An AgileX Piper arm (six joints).
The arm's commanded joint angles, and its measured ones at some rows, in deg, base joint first. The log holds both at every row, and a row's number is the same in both.
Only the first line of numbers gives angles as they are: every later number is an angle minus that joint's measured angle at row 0.
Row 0, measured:
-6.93 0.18 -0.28 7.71 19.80 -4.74
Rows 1 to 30, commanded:
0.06 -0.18 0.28 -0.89 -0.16 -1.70
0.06 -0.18 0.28 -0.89 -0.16 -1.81
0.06 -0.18 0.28 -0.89 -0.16 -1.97
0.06 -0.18 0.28 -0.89 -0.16 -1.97
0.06 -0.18 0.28 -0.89 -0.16 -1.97
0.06 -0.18 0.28 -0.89 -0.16 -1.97
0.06 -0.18 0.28 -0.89 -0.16 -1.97
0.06 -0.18 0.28 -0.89 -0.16 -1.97
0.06 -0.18 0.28 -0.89 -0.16 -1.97
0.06 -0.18 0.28 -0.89 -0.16 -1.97
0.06 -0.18 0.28 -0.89 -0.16 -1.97
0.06 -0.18 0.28 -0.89 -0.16 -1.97
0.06 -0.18 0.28 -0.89 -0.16 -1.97
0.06 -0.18 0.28 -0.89 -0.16 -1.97
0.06 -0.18 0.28 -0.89 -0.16 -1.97
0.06 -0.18 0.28 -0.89 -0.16 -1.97
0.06 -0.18 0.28 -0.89 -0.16 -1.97
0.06 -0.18 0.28 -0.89 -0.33 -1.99
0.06 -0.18 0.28 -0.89 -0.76 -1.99
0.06 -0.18 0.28 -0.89 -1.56 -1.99
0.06 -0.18 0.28 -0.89 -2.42 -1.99
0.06 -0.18 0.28 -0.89 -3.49 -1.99
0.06 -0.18 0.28 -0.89 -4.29 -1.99
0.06 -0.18 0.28 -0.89 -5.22 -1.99
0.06 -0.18 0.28 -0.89 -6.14 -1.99
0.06 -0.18 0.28 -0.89 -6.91 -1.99
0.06 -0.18 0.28 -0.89 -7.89 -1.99
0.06 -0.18 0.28 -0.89 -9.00 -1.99
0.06 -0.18 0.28 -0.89 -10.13 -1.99
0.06 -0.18 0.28 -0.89 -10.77 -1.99
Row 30, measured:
0.00 0.00 0.00 -0.49 -6.81 -1.37
